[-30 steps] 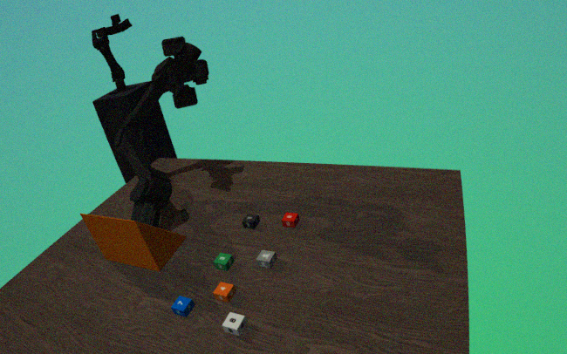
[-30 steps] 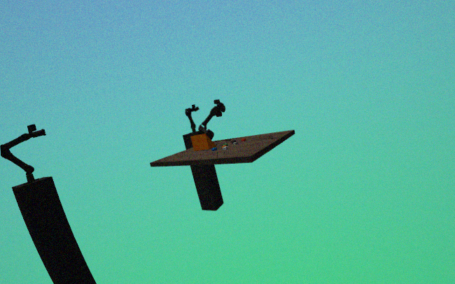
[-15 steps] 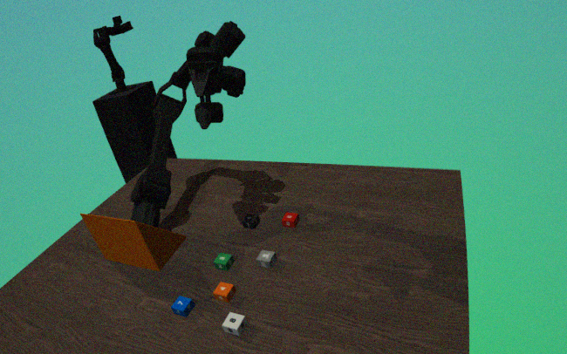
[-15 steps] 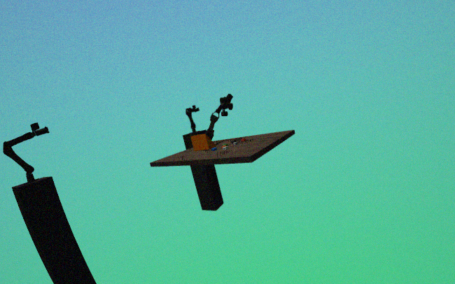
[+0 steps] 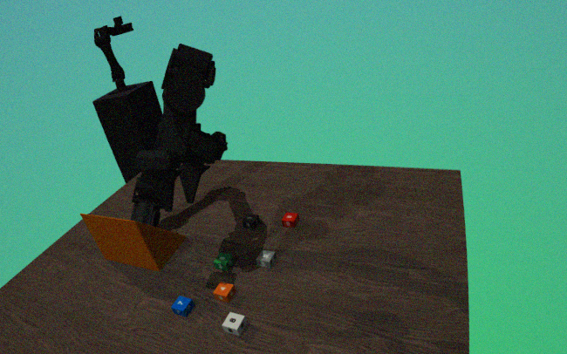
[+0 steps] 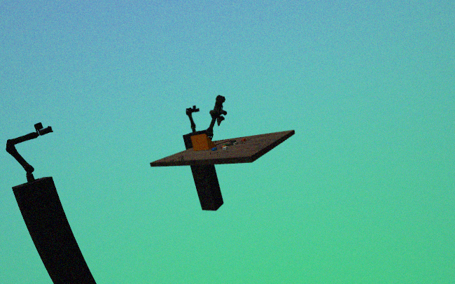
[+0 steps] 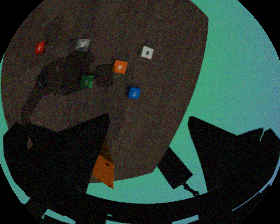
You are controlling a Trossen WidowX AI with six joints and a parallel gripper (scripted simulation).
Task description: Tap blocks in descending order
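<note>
My gripper tip is 8 cm short of the white block, 9 cm to the left of it and 20 cm above it. From my gripper tip the other things lie so: green block 7 cm to the left, 20 cm below; blue block 4 cm behind, 6 cm to the right, 20 cm below; orange block 3 cm ahead, 2 cm to the right, 20 cm below.
</note>
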